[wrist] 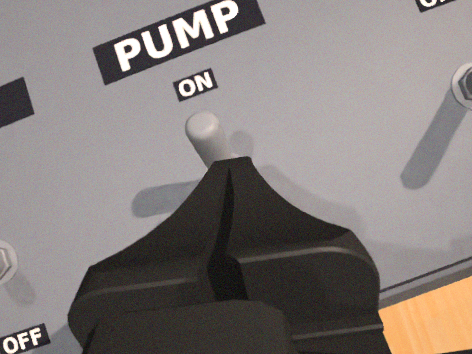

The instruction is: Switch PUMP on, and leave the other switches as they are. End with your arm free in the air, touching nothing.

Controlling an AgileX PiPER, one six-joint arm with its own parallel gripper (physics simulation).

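Observation:
The PUMP switch lever [207,137] is a light grey rounded peg. It leans up toward the ON label [195,85], below the black PUMP label [179,39]. My gripper [235,182] is shut with nothing between its fingers. Its tips overlap the lower part of the lever in the view and hide the lever's base and mounting nut. I cannot tell whether the tips touch the lever or panel.
The grey panel [320,120] lies behind the gripper. Part of another switch's nut [464,85] shows at the right edge. Another nut [5,262] shows at the left edge, above an OFF label [22,341]. A wooden surface [430,320] shows at the lower right.

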